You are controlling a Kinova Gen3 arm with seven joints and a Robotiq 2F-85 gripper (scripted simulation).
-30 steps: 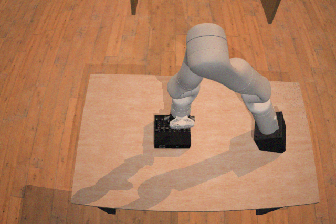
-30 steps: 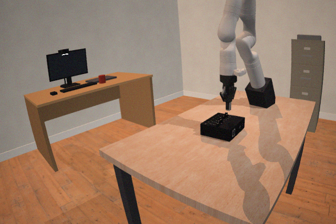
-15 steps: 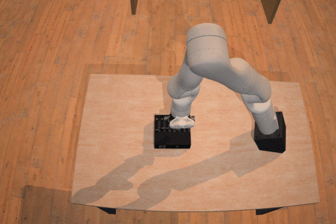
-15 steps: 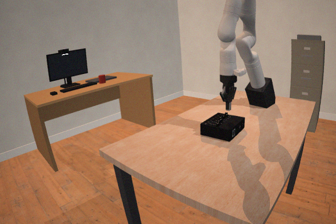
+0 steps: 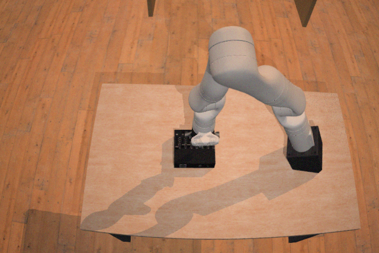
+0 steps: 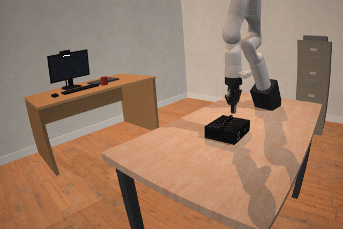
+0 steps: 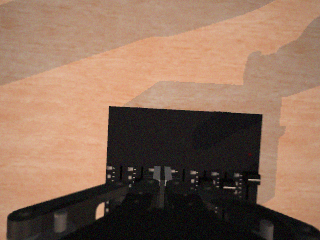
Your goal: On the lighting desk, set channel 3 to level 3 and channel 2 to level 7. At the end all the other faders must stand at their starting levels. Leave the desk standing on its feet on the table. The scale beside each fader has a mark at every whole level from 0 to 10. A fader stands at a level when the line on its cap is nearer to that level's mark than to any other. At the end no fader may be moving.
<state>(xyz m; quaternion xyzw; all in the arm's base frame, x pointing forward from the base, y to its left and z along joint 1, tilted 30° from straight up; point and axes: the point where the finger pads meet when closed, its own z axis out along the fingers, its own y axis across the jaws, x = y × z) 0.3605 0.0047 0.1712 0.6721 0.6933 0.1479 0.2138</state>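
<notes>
Right now the channel 3 fader cap is 50 mm below my hand and 20 mm to the right of it. Round my hand: channel 2 fader cap: 50 mm below, 20 mm to the right, 20 mm behind.
</notes>
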